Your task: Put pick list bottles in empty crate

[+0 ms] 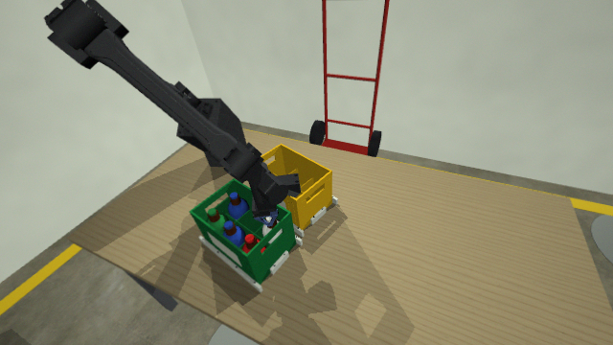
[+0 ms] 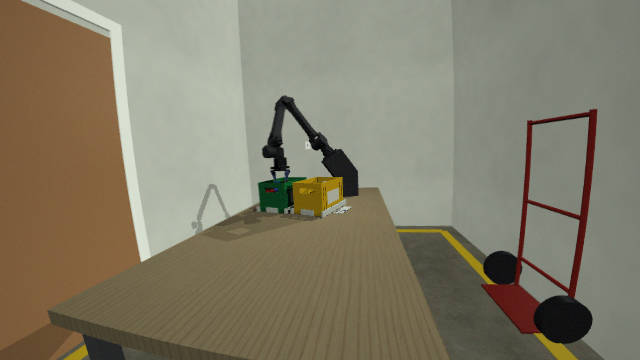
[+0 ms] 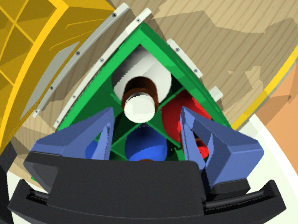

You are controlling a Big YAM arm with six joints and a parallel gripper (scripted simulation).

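Now: the white-labelled bottle 1 cm to the left of my hand and 9 cm below it. Also, from my hand: green crate 10 cm behind, 1 cm to the right, 9 cm below; red-label bottle 3 cm behind, 8 cm to the right, 9 cm below; green-label bottle 20 cm behind, 2 cm to the right, 9 cm below.
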